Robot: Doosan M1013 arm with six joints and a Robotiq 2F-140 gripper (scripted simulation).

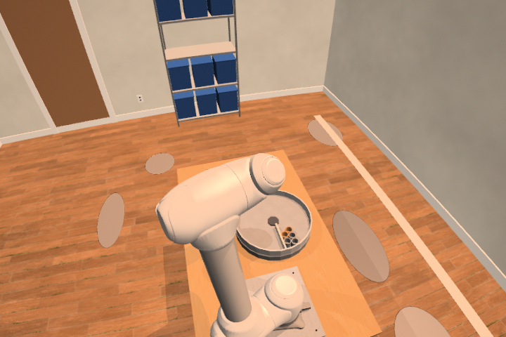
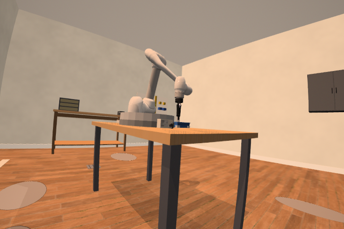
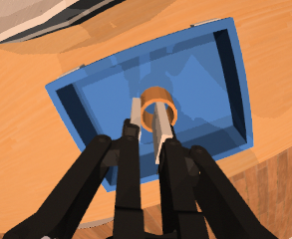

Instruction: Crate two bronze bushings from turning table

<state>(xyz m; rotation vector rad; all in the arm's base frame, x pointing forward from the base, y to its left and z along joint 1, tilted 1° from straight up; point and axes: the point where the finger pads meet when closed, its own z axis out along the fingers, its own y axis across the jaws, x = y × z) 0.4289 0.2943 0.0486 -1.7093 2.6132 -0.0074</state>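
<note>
The crate is 10 mm behind my hand, 10 mm to the left of it and 40 mm below it. Round my hand: round grey turning table (60 mm ahead, 320 mm to the right, 20 mm below).
</note>
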